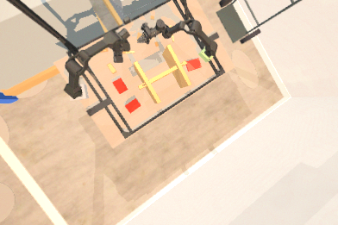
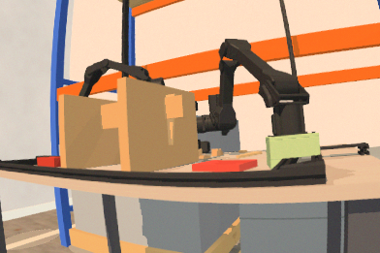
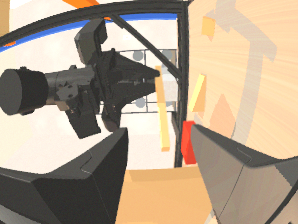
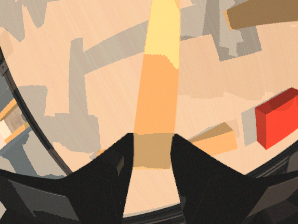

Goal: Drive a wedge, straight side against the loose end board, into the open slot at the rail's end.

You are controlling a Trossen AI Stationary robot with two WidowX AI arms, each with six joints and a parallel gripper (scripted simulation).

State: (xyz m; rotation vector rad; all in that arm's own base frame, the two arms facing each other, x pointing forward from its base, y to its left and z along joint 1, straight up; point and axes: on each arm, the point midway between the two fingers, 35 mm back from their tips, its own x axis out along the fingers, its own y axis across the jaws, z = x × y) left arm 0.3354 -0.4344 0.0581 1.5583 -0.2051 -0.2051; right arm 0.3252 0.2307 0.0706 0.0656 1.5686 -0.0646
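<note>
The wedge is 130 mm below my right hand, 90 mm to the right of it and 80 mm ahead of it.
</note>
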